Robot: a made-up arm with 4 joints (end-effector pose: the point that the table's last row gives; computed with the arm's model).
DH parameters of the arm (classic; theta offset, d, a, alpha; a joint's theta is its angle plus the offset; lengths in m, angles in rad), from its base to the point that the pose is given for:
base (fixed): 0 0.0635 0 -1.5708
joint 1: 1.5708 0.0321 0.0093 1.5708
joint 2: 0 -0.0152 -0.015 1.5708
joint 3: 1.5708 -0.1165 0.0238 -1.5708
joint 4: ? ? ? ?
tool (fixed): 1.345 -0.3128 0 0
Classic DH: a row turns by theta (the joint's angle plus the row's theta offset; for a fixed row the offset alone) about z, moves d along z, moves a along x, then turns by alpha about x.
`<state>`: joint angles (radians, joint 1 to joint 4).
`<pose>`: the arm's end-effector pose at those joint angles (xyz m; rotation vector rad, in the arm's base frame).
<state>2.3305 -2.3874 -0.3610 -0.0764</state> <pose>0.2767 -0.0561 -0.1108 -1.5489 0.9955 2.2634</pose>
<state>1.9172 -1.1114 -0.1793 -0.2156</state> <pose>0.0213 -0.3077 0.1034 -1.0262 1.7076 0.8717</pose>
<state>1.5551 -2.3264 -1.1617 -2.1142</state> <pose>-0.2424 -0.0251 0.4588 -2.1833 -1.6621 0.0431</pose>
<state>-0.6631 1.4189 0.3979 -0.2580</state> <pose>0.2251 0.2718 -0.0304 1.5606 -0.6735 0.0028</pose>
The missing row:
joint 4: -1.345 0 0.2813 0
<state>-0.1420 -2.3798 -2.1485 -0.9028</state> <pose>-0.1687 0.3228 -0.1275 1.3542 -0.3231 2.3846</pose>
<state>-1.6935 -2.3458 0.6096 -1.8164</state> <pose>-0.1685 -0.3311 -0.0048 0.5551 2.2557 1.1189</pose>
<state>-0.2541 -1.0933 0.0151 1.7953</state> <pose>0.3476 -0.1188 -0.2145 -0.9632 0.7774 1.4591</pose>
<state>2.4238 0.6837 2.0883 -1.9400</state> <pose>-0.2555 0.1861 -0.2256 -0.6592 -0.2273 -2.4102</pose>
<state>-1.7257 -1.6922 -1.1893 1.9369</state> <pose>0.2690 -0.3387 -0.1068 -0.3886 -0.0601 0.2122</pose>
